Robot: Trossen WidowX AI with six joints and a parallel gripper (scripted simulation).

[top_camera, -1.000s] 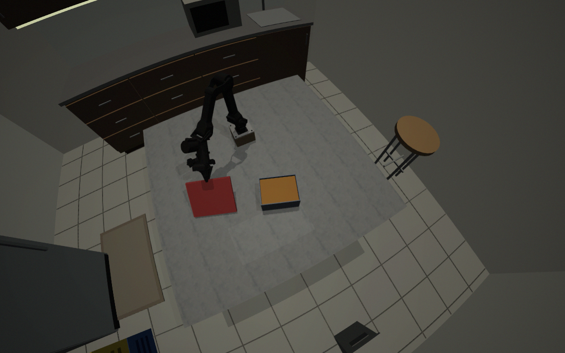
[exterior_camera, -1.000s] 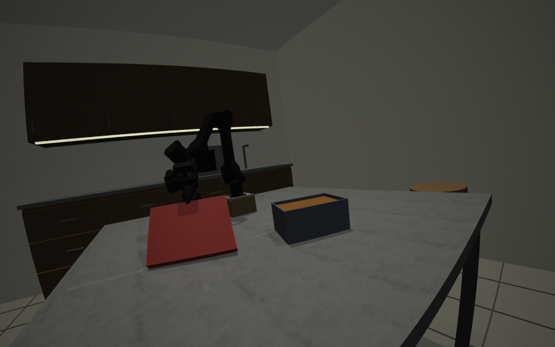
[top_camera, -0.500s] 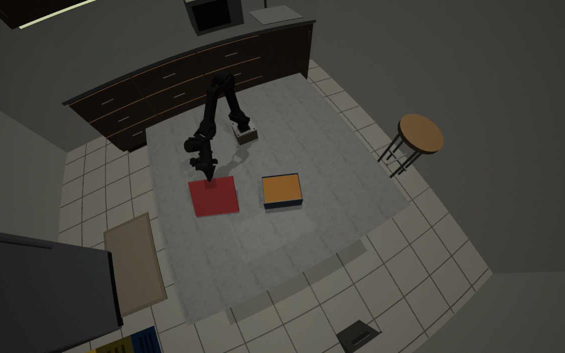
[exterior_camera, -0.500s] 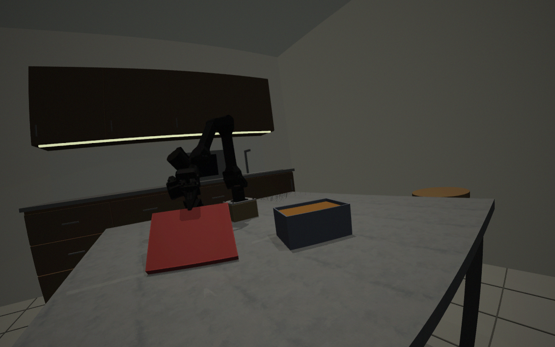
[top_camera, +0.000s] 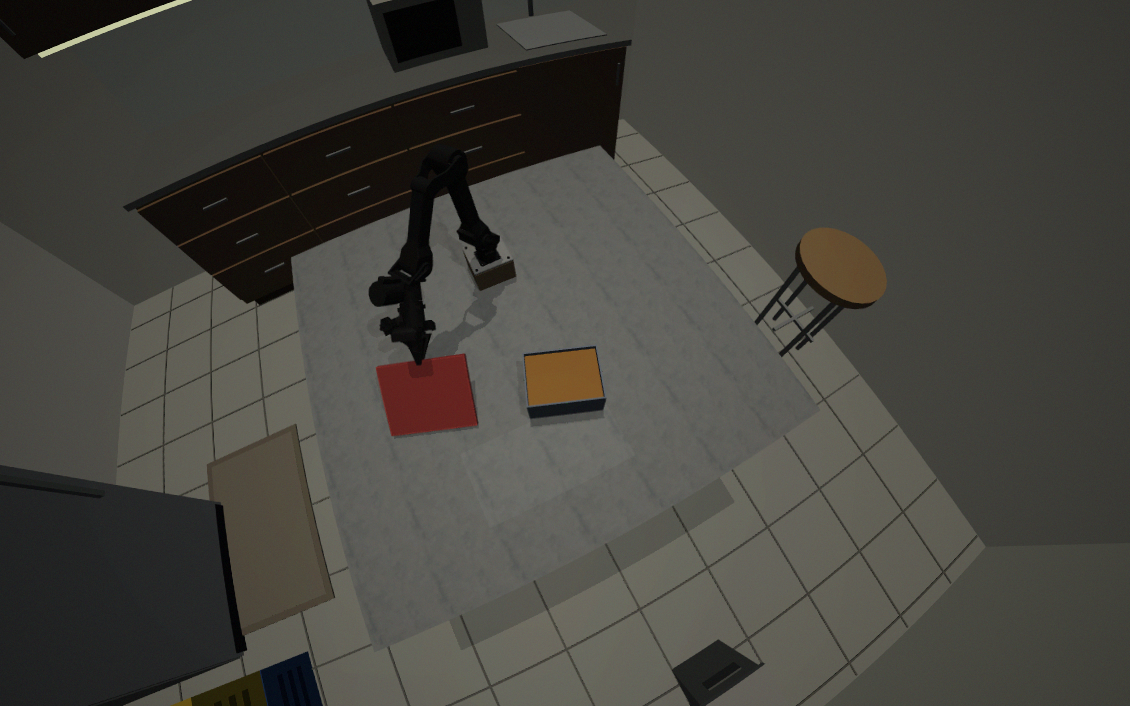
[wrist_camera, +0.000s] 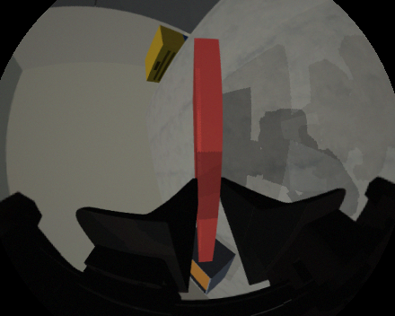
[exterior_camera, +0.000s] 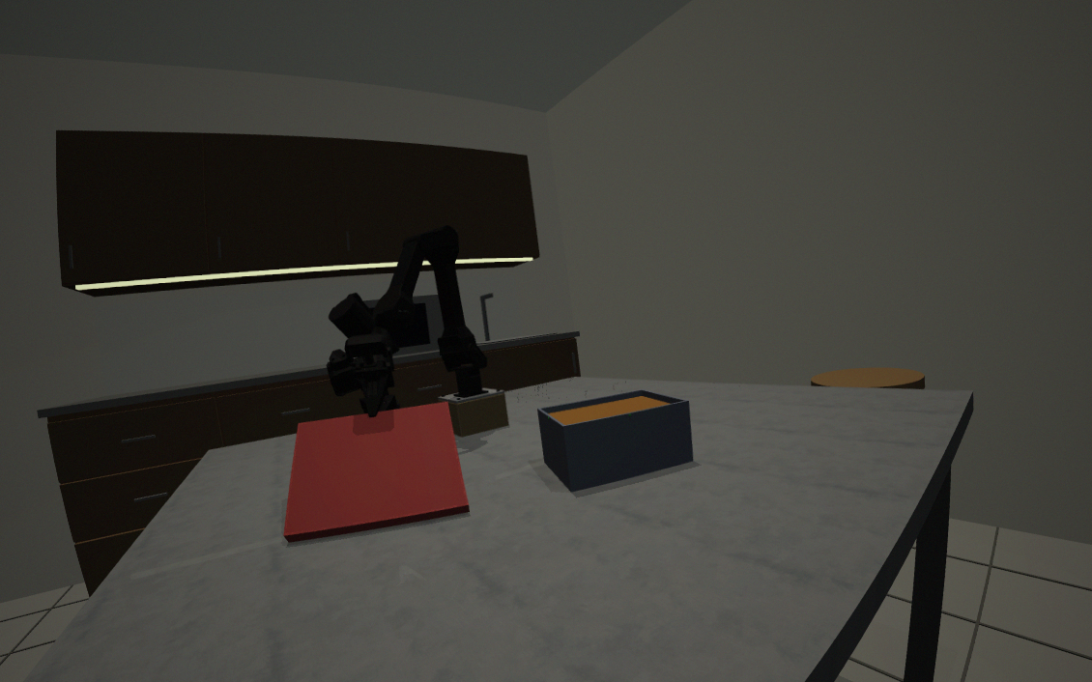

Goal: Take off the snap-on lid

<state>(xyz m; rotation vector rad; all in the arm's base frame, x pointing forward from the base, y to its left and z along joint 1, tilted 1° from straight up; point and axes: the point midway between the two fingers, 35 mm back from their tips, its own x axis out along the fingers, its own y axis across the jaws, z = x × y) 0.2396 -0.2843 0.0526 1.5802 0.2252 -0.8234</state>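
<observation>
Now: the red lid 6 cm ahead of my gripper tip, 2 cm to the right of it and 5 cm below it. Round my gripper tip: storage box: 19 cm ahead, 30 cm to the left, 7 cm below.
</observation>
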